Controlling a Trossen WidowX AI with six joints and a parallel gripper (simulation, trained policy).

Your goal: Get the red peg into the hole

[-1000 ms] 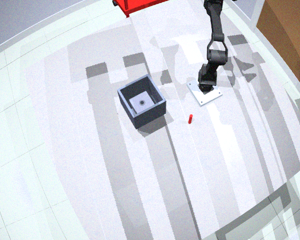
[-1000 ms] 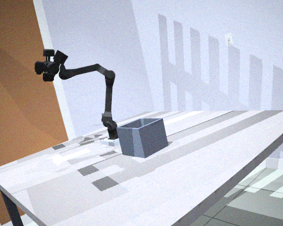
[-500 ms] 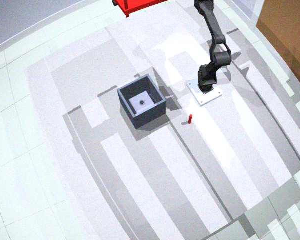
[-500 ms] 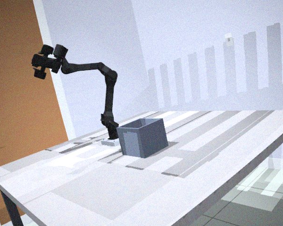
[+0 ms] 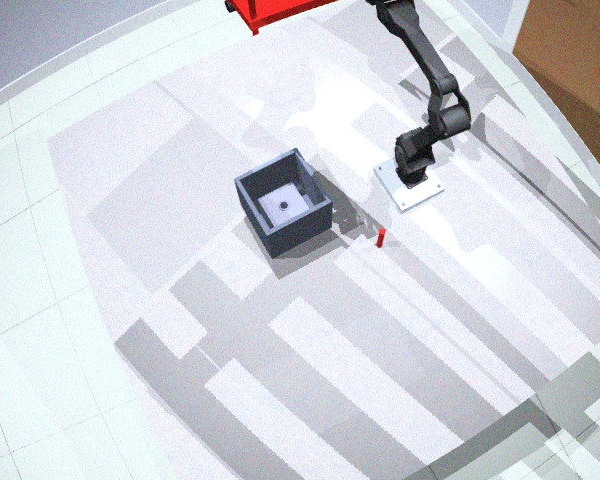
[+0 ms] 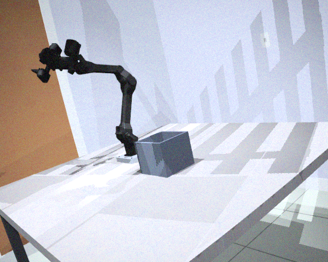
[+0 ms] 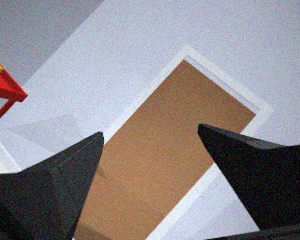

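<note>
My gripper tip is now 520 mm above the red peg, 390 mm to the right of it and 350 mm short of it. The rest, counted from my gripper tip: pale plate 520 mm below, 500 mm ahead, 220 mm to the left.
</note>
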